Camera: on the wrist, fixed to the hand. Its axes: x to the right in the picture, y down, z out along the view.
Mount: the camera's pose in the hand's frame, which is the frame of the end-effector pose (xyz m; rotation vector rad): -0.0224 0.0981 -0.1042 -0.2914 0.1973 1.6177
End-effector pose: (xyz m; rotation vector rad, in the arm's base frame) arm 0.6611 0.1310 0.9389 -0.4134 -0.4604 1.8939
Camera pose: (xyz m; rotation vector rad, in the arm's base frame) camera 0.6414 0.0898 0.8014 1.1051 0.1712 -2.4732
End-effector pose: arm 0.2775 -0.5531 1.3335 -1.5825 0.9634 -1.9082
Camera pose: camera 0.1737 -0.5769 1.2352 -0.2538 1.8055 -0.7192
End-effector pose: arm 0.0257 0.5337 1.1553 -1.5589 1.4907 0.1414
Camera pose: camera -0.1133 0.4981 1.1753 -0.1695 2.6085 1.1572
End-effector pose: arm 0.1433 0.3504 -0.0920 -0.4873 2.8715 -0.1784
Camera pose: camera 0.1086 0.4585 -0.0020 1.8157 2.4903 0.4720
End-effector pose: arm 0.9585 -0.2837 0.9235 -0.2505 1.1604 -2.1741
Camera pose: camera 0.9739 -0.2384 0.7868 0.6180 1.0958 -0.6029
